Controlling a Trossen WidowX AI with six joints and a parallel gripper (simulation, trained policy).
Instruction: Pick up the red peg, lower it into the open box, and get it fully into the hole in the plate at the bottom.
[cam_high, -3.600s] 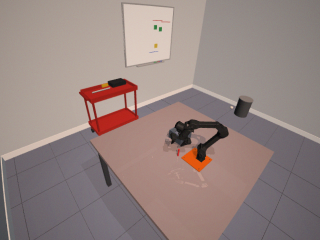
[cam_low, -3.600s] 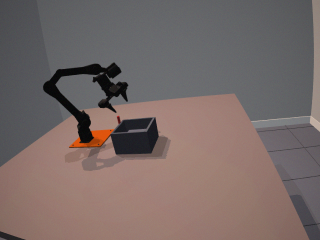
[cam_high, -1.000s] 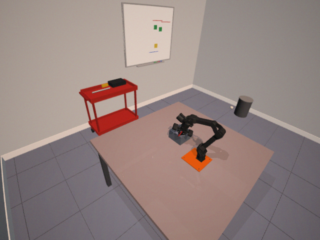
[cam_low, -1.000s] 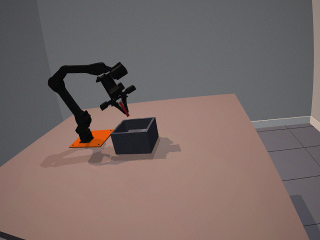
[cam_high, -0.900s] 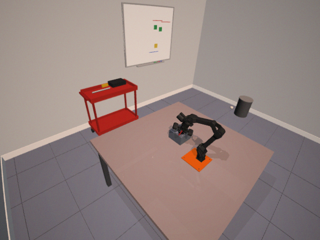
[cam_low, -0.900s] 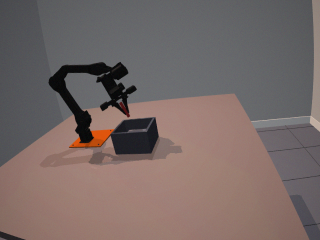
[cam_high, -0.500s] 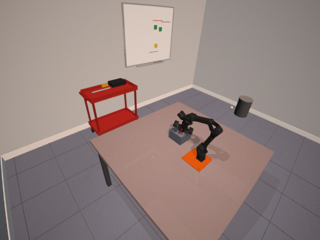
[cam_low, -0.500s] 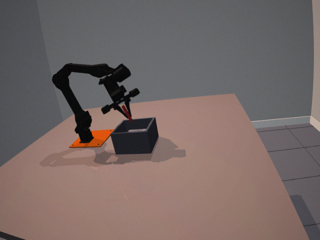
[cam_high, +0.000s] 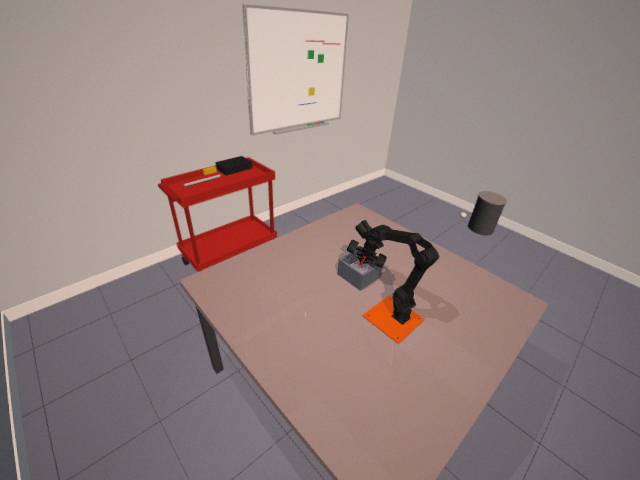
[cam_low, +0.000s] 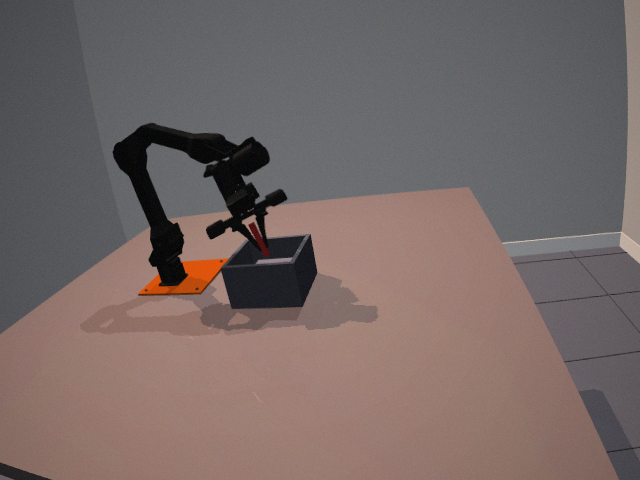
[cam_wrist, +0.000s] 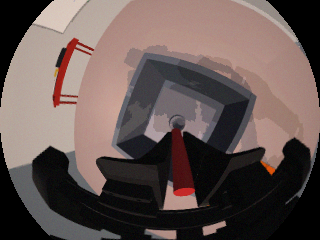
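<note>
My gripper tip is now 1 cm past the red peg, 1 cm to the right of it and 2 cm below it. Round my gripper tip: dark grey box 1 cm ahead, 1 cm to the right, 7 cm below; grey plate 1 cm ahead, 1 cm to the right, 5 cm below.
</note>
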